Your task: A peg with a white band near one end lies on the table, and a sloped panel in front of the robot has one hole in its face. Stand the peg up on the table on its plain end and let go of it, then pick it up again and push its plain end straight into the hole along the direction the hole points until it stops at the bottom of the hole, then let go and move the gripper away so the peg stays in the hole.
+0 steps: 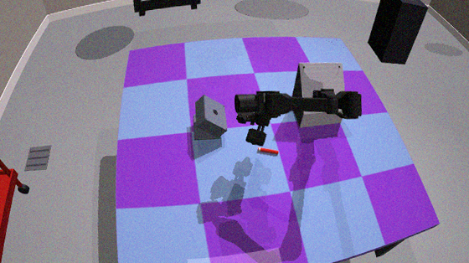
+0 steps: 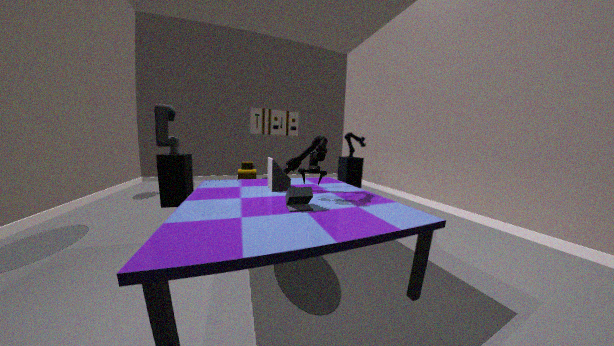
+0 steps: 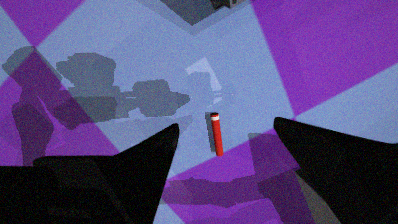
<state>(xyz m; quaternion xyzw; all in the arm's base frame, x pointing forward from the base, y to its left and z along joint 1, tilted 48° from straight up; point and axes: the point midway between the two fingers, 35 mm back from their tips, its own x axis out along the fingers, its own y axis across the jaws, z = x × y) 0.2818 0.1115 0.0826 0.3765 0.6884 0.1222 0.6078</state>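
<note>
The red peg is 3 cm behind my gripper tip, 1 cm to the left of it and 8 cm below it. From my gripper tip the other things lie so: sloped panel (16 cm ahead, 13 cm to the right, 3 cm below).
</note>
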